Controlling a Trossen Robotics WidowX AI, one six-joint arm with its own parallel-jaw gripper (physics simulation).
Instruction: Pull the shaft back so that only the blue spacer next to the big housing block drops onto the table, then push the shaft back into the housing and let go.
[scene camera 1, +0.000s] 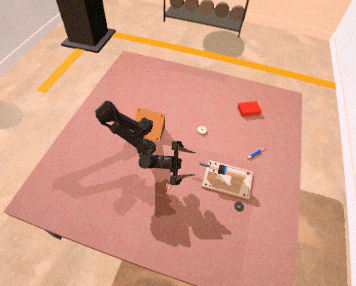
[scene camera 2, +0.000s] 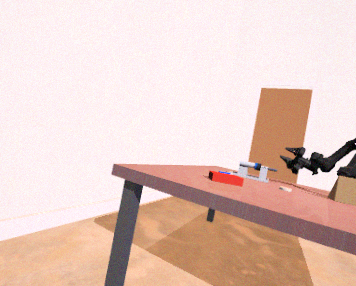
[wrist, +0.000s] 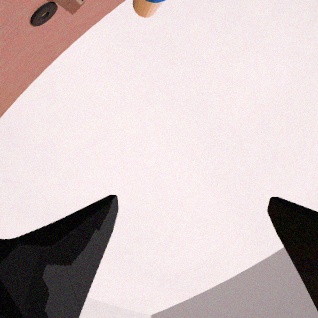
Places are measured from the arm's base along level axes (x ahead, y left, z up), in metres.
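Pixels of known places: gripper, fingertip midpoint: (scene camera 1: 195, 163) (scene camera 2: 282, 152) (wrist: 193, 203); arm's base, origin of the base link: (scene camera 1: 146, 125) (scene camera 2: 354, 191).
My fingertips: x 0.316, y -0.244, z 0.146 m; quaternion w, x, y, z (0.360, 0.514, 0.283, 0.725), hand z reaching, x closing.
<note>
Ahead of a thing's pixels: the offset from my fingertips to its middle. "pt": to the spot under its first point. Level surfaces: height alone.
The dark shaft {pt 0.033 m ahead, 0.080 m left, 0.116 m down} (scene camera 1: 203, 164) (scene camera 2: 271, 170) sticks out of the fixture on the side facing my arm. A blue spacer (scene camera 1: 224, 170) (scene camera 2: 257, 166) is around the shaft, next to the tan cylindrical housing (scene camera 1: 239, 175) (scene camera 2: 247, 164); whether they touch is too small to tell. In the wrist view, part of the housing (wrist: 146, 8) and a sliver of blue show at the top edge. The fixture's base plate (scene camera 1: 225, 194) rests on the table {0.203 m down} (scene camera 1: 125, 70). My gripper (scene camera 1: 194, 163) (scene camera 2: 284, 153) (wrist: 193, 203) is open and empty, above the table, short of the shaft's free end.
A dark ring {0.243 m ahead, 0.040 m right, 0.200 m down} (scene camera 1: 236, 206) (wrist: 37, 18) lies beside the fixture. A pale ring {0.025 m back, 0.345 m left, 0.196 m down} (scene camera 1: 199, 131) (scene camera 2: 285, 189), a blue-handled tool {0.298 m ahead, 0.292 m left, 0.195 m down} (scene camera 1: 256, 153) and a red box {0.215 m ahead, 0.593 m left, 0.187 m down} (scene camera 1: 250, 108) (scene camera 2: 226, 178) also lie on the table. An orange-brown block (scene camera 1: 156, 120) is by the arm.
</note>
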